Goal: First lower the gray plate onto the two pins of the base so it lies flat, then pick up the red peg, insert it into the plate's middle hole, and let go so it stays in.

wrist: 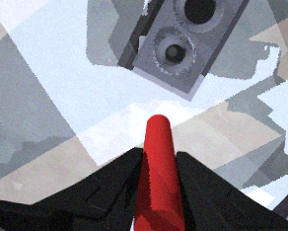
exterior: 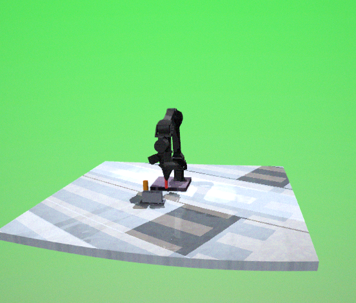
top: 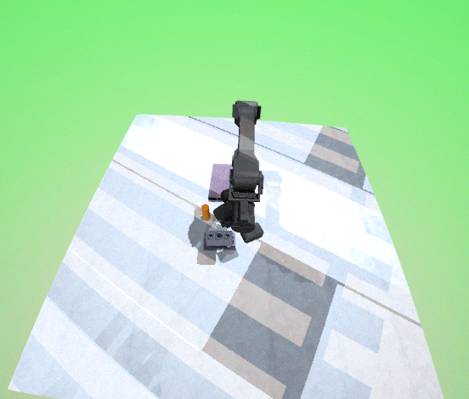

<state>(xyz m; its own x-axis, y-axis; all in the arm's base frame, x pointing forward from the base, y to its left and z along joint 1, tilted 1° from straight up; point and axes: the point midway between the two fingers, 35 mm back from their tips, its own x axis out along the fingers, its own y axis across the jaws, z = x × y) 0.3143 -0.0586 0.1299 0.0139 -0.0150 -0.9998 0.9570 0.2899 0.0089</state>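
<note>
Now: gripper tip 70 mm to the left of the gray plate and 70 mm above it. Round my gripper tip: orange cylinder (110 mm to the right, 110 mm behind, 80 mm below); then base (110 mm below, 70 mm to the right); then red peg (right at my gripper tip).
</note>
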